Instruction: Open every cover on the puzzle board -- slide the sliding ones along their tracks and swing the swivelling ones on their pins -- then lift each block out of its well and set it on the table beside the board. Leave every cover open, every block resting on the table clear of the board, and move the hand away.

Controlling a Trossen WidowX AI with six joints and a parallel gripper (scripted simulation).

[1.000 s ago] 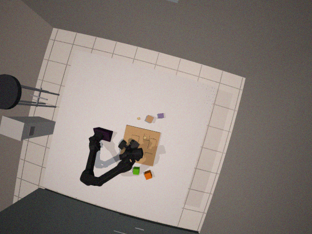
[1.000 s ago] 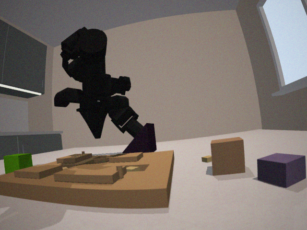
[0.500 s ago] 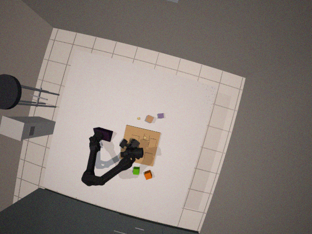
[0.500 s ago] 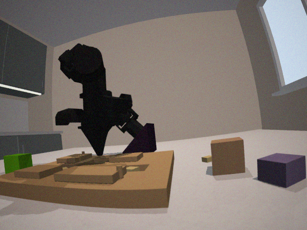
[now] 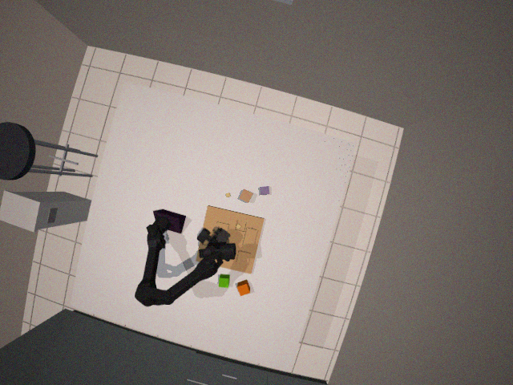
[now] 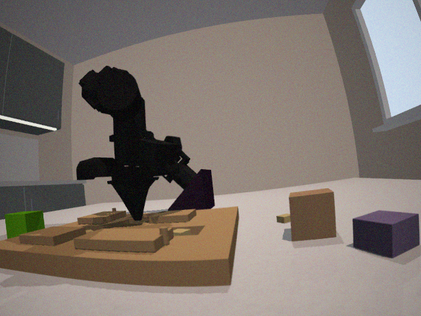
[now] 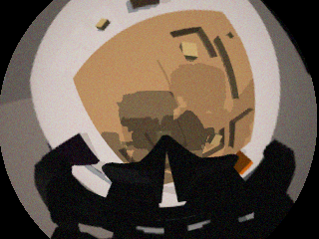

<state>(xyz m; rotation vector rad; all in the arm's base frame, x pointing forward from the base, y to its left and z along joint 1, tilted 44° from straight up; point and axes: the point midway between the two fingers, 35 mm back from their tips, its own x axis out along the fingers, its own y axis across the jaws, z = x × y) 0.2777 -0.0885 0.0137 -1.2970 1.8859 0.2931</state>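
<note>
My gripper tip is 60 mm short of the tan puzzle board and 10 mm to the left of it. From my gripper tip the other things lie so: orange block (230 mm to the right, 150 mm ahead); brown block (240 mm to the left, 110 mm ahead); green block (210 mm to the right, 50 mm ahead).
</note>
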